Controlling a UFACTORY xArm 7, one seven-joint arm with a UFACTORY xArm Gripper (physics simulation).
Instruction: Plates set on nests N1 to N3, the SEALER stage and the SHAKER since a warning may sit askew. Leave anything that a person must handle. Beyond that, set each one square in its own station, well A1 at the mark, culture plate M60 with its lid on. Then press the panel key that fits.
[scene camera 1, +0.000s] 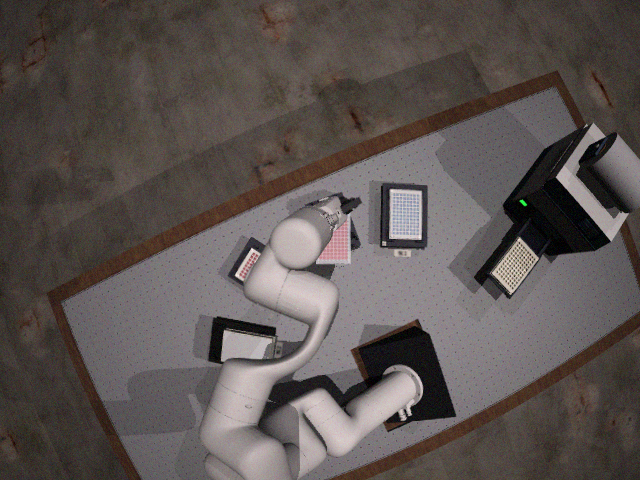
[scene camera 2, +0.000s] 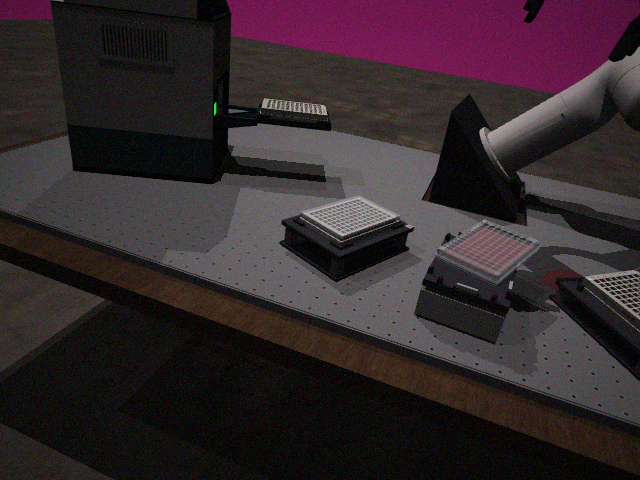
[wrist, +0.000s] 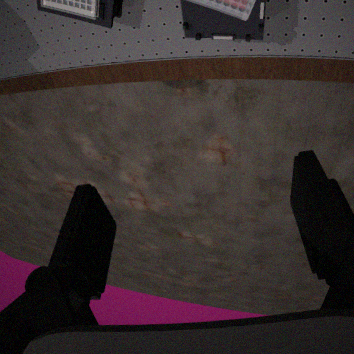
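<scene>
My gripper (scene camera 1: 351, 203) (scene camera 2: 571, 38) (wrist: 194, 191) is open and empty, high near the table's far edge. A pink-well plate with a clear cover (scene camera 1: 338, 242) (scene camera 2: 488, 249) (wrist: 235, 6) sits turned askew on its dark clipped station (scene camera 2: 460, 312) (wrist: 225, 30); the arm partly covers it in scene camera 1. A blue-well plate (scene camera 1: 405, 214) (scene camera 2: 351, 217) (wrist: 70, 4) looks square on its black nest. A red-well plate (scene camera 1: 249, 263) (scene camera 2: 622, 291) is partly hidden or cut off. A white plate (scene camera 1: 247, 343) lies on a black station. The panel keys cannot be made out.
A large instrument with a green light (scene camera 1: 568, 206) (scene camera 2: 139, 93) stands at one end, a cream plate (scene camera 1: 515, 265) (scene camera 2: 293, 106) on its extended tray. The black wedge base (scene camera 1: 436, 377) (scene camera 2: 462, 165) carries the arm. A red disc (scene camera 2: 560, 278) shows behind the pink-well plate's station.
</scene>
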